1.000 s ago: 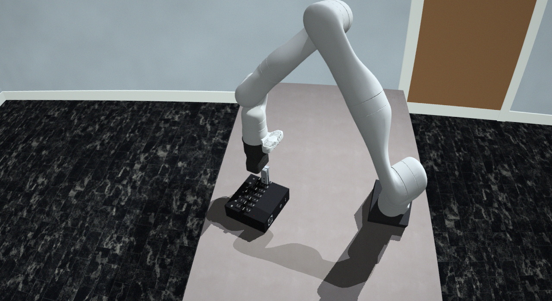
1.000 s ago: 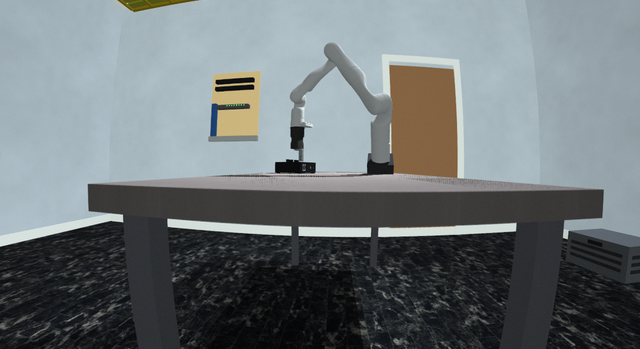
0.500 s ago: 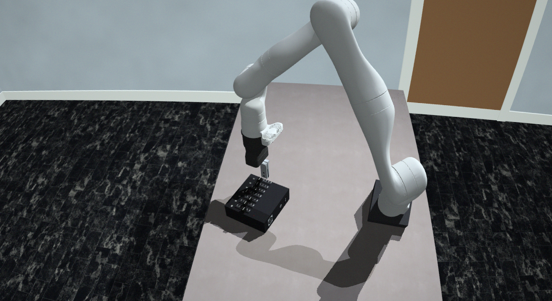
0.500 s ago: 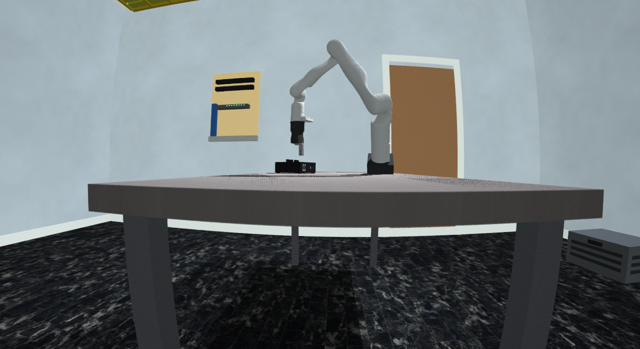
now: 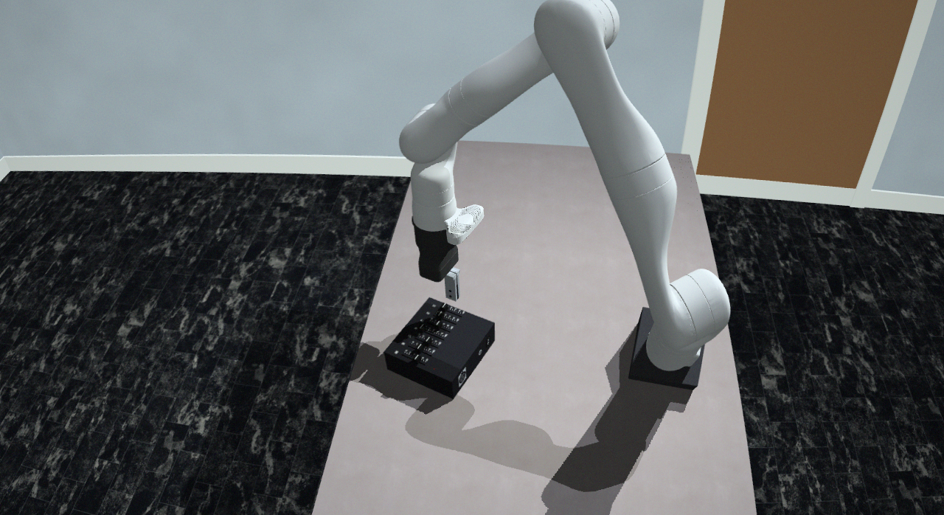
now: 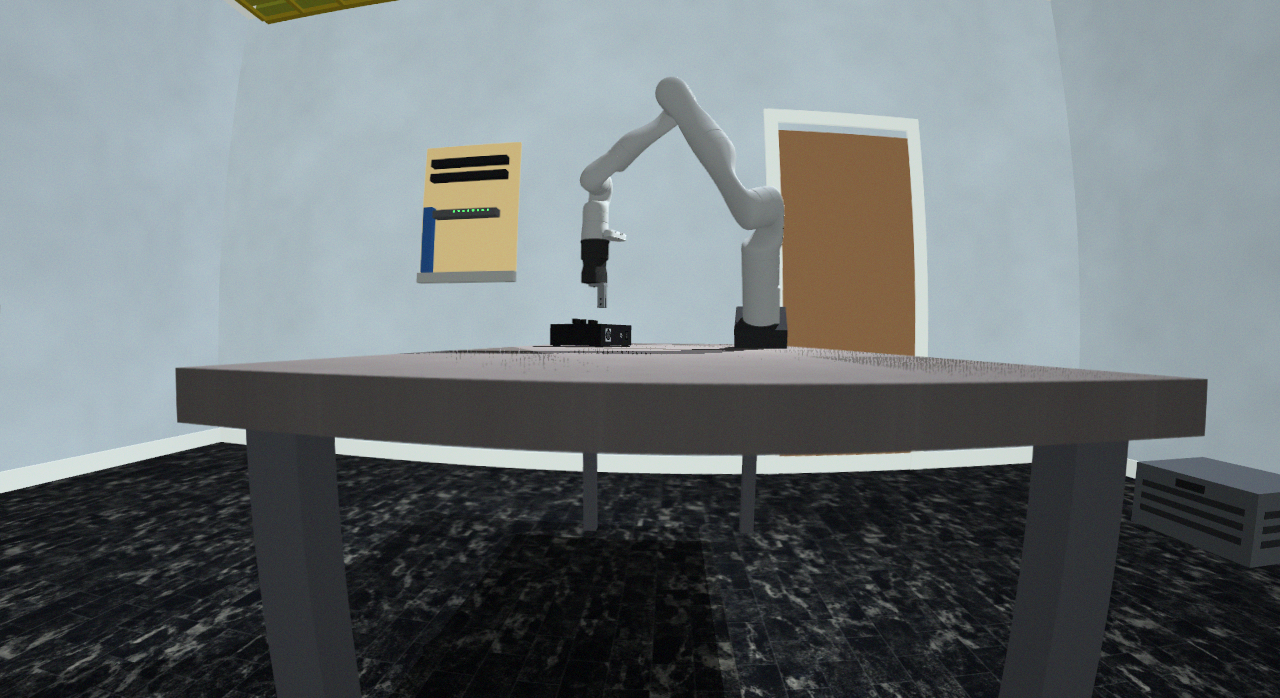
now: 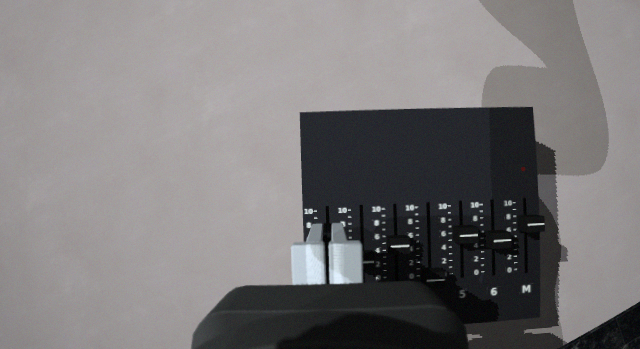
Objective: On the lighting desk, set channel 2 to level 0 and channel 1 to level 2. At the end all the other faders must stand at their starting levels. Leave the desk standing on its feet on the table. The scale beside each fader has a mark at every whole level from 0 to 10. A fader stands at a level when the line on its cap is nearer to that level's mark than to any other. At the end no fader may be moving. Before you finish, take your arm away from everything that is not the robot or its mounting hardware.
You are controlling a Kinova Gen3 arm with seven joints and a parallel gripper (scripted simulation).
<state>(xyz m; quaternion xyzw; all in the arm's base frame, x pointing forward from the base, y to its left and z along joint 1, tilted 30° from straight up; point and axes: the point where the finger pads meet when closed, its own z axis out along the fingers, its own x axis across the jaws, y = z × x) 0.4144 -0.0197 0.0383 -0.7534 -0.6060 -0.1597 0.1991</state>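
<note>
Right now the channel 1 cap is 50 mm below my hand and 20 mm ahead of it. Round my hand: channel 2 cap (50 mm below, 20 mm to the left, 20 mm ahead); channel 3 cap (50 mm below, 40 mm to the left, 20 mm ahead); channel 4 cap (60 mm to the left, 50 mm below, 40 mm ahead).
</note>
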